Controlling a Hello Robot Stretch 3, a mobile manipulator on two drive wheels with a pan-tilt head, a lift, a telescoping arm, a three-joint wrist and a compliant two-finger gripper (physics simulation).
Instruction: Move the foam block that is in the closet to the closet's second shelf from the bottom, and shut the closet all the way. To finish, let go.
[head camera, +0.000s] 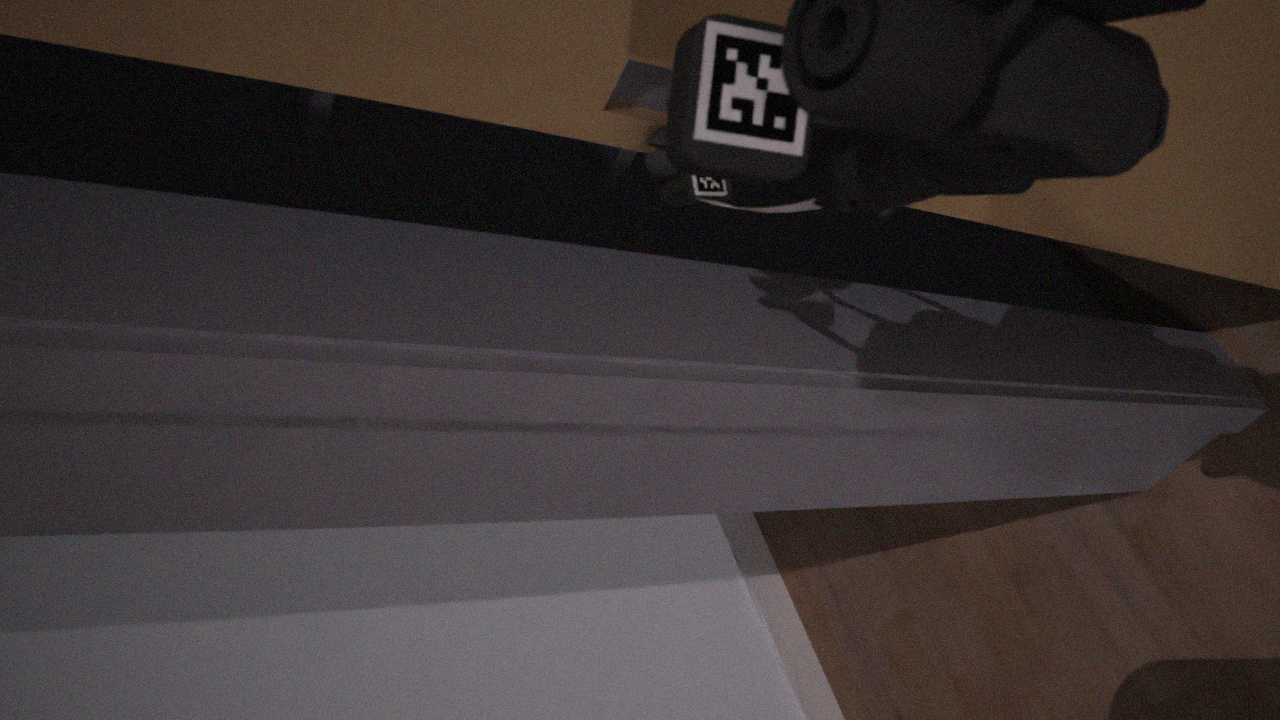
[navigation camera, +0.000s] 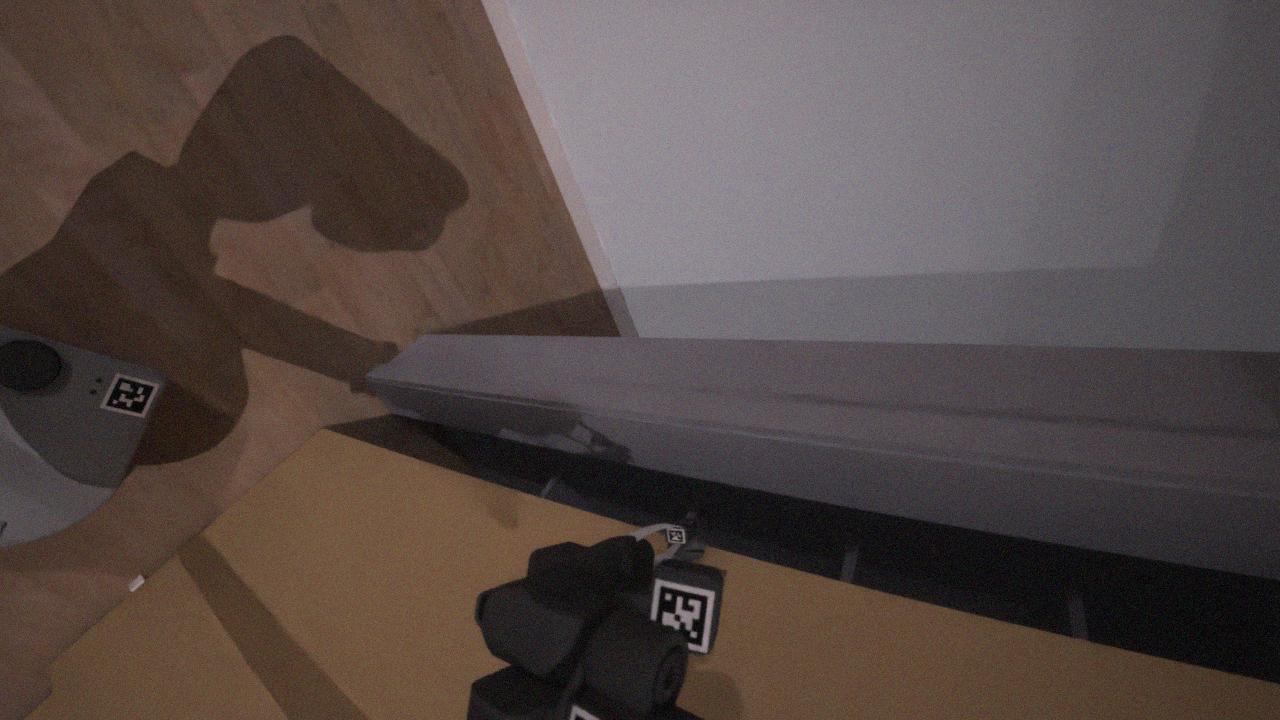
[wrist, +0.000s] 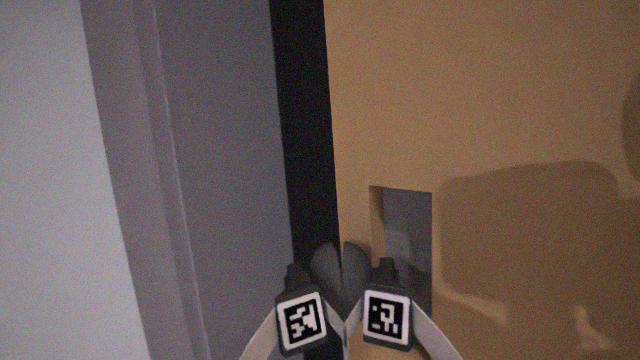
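Pixels of known places: gripper, fingertip midpoint: (head camera: 665, 157) (navigation camera: 692, 541); robot's base at its link origin: (navigation camera: 27, 362).
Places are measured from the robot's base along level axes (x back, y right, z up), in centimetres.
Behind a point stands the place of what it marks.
Note:
The closet shows as a grey body (head camera: 358, 268) @[x -13.2, y 62.6, z 114.8 cm] (navigation camera: 805, 385) @[x -25.4, y 62.6, z 108.1 cm] (wrist: 225, 150) and a tan door (head camera: 268, 44) @[x -0.8, y 49.9, z 123.6 cm] (navigation camera: 375, 519) @[x 8.4, y 44.6, z 48.6 cm] (wrist: 475, 100). A dark gap (head camera: 223, 134) (wrist: 307, 125) runs between them, so the door is ajar; small grey strips show inside it. The door has a rectangular handle cutout (head camera: 640, 92) @[x 0.8, y 50.5, z 104.0 cm] (wrist: 407, 225). My gripper (head camera: 666, 165) @[x -2.4, y 50.3, z 101.6 cm] (navigation camera: 693, 530) @[x -2.4, y 50.3, z 101.6 cm] (wrist: 339, 268) @[x -2.4, y 50.3, z 101.6 cm] is shut, its tips together at the door's free edge, beside the cutout. Nothing is seen between the fingers. The foam block and the closet's second shelf cannot be made out.
A pale wall (head camera: 402, 644) @[x -88.6, y 130.5, z 82.3 cm] (navigation camera: 850, 161) @[x -103.4, y 105.6, z 101.9 cm] (wrist: 45, 175) stands behind the closet. Wooden floor (head camera: 1029, 608) @[x -59.9, y 79.2, z 0.0 cm] (navigation camera: 402, 107) @[x -89.0, y 36.8, z 0.0 cm] lies beside it, with the robot's shadow on it. Part of my base (navigation camera: 71, 429) @[x 7.3, y 8.1, z 16.0 cm] shows at the left of the navigation view.

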